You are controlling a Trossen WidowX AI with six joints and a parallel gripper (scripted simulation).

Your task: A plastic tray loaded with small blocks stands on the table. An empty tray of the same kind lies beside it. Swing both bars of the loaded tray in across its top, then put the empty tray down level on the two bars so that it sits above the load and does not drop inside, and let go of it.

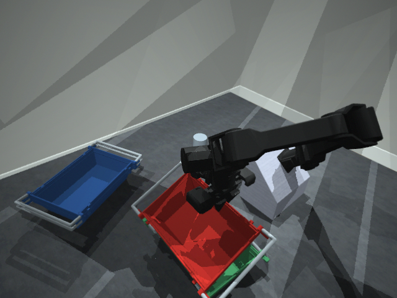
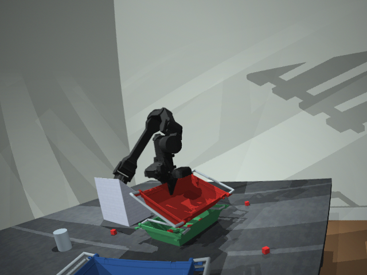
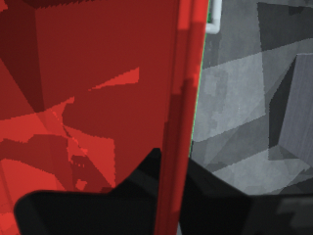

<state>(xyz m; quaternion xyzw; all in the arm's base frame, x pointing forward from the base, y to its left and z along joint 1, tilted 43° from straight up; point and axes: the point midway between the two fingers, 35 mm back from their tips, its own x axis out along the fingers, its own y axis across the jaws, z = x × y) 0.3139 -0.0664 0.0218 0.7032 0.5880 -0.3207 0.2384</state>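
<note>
The red tray lies 8 cm ahead of my gripper tip and 1 cm to the right of it.
</note>
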